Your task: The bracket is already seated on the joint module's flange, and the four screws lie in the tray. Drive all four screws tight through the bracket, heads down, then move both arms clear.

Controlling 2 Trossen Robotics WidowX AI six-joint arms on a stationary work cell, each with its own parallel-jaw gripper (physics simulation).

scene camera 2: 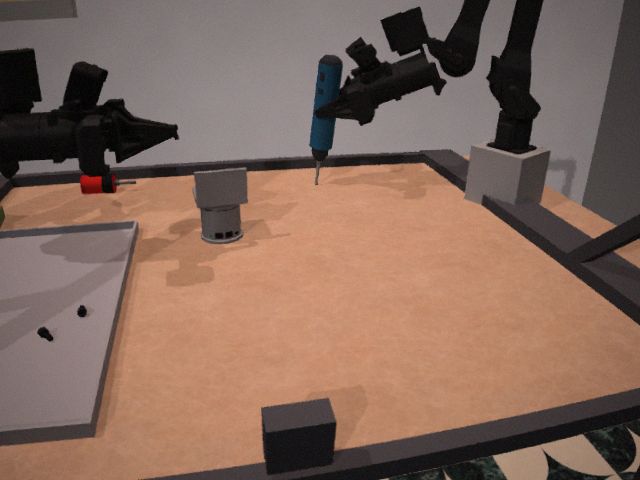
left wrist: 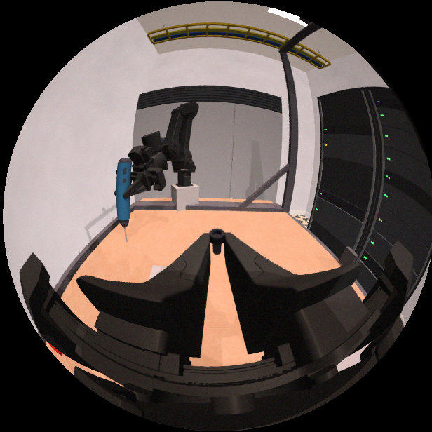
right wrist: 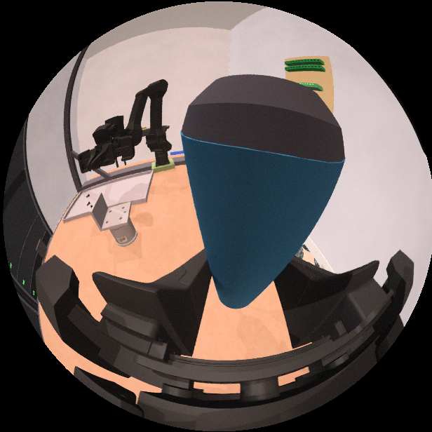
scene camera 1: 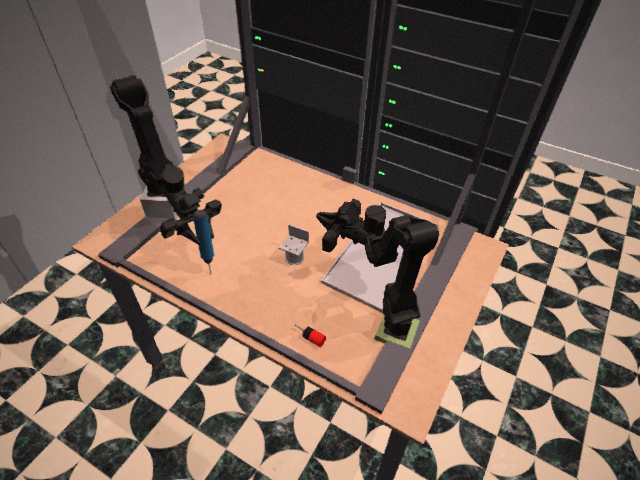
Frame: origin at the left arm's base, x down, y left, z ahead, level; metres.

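Where they show: left gripper, fingertip midpoint: (scene camera 2: 176, 130) (scene camera 1: 317, 214); right gripper, fingertip midpoint: (scene camera 2: 316, 111) (scene camera 1: 207, 241); left arm's base, origin of the base link: (scene camera 1: 397, 327); right arm's base, origin of the base link: (scene camera 2: 511, 147) (scene camera 1: 159, 190).
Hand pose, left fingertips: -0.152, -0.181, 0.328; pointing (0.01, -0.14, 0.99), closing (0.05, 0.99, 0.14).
Observation:
Each offset is from my left fingertips to the top centre of the thing, as dx, dy, dz.
The bracket (scene camera 1: 298, 244) (scene camera 2: 221, 187) (right wrist: 118, 213) sits on the joint module @[+0.109, +0.050, +0.056] (scene camera 1: 294, 257) (scene camera 2: 221, 222) (right wrist: 124, 234); small dark spots mark its screw positions. My left gripper (scene camera 1: 320, 214) (scene camera 2: 175, 131) (left wrist: 216, 238) is shut on a screw (left wrist: 216, 236), held head up at the fingertips, level with the arm, above and beside the bracket. Screws @[+0.158, -0.117, -0.133] (scene camera 2: 81, 311) @[+0.158, -0.156, -0.168] (scene camera 2: 45, 333) (right wrist: 88, 202) lie in the tray @[+0.157, -0.085, -0.199] (scene camera 1: 351, 268) (scene camera 2: 62, 377) (right wrist: 125, 191). My right gripper (scene camera 1: 206, 238) (scene camera 2: 320, 111) is shut on the blue screwdriver @[-0.067, +0.203, +0.271] (scene camera 1: 203, 224) (scene camera 2: 327, 82) (left wrist: 123, 192) (right wrist: 260, 210), its bit pointing down above the table.
A red screwdriver @[+0.138, +0.298, -0.106] (scene camera 1: 316, 337) (scene camera 2: 98, 184) lies on the table near the front edge in scene camera 1. A dark block @[+0.115, -0.385, +0.034] (scene camera 1: 349, 174) (scene camera 2: 299, 439) stands at the opposite edge. Dark frame rails (scene camera 1: 232, 330) border the table. Server racks (scene camera 1: 373, 103) stand behind it.

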